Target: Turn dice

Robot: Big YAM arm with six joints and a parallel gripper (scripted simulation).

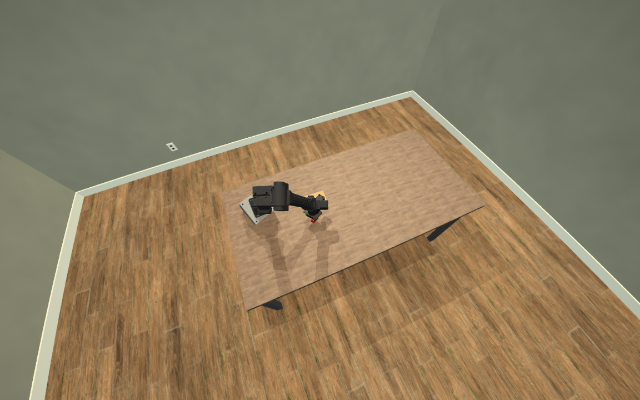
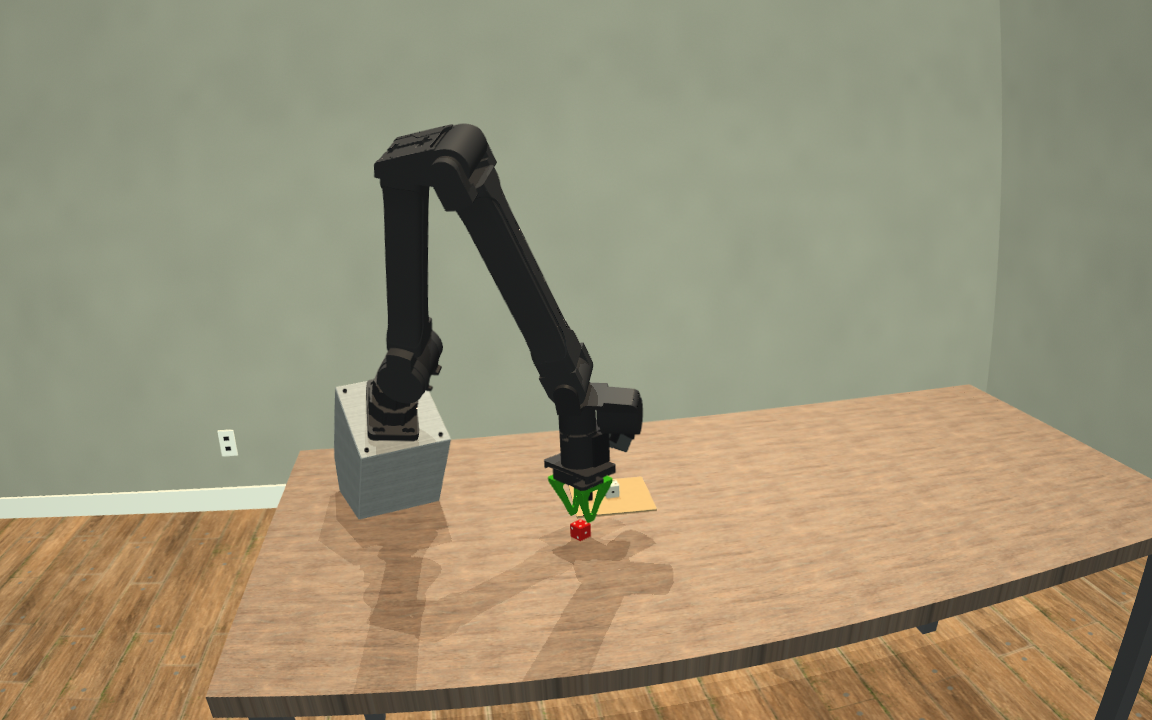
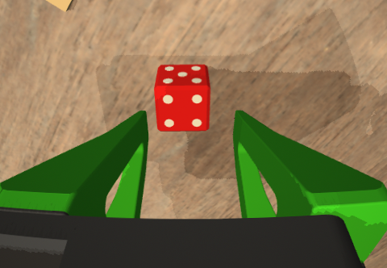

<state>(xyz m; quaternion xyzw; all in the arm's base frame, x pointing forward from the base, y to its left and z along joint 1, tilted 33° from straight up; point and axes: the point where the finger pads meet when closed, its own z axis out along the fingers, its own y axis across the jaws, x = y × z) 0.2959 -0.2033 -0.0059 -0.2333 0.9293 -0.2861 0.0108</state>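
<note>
Now: the red die 30 mm below my hand. Round my hand: tan mat: 90 mm ahead, 130 mm to the left, 40 mm below; then black die: 50 mm ahead, 130 mm to the left, 30 mm below; then white die: 90 mm ahead, 130 mm to the left, 30 mm below.
</note>
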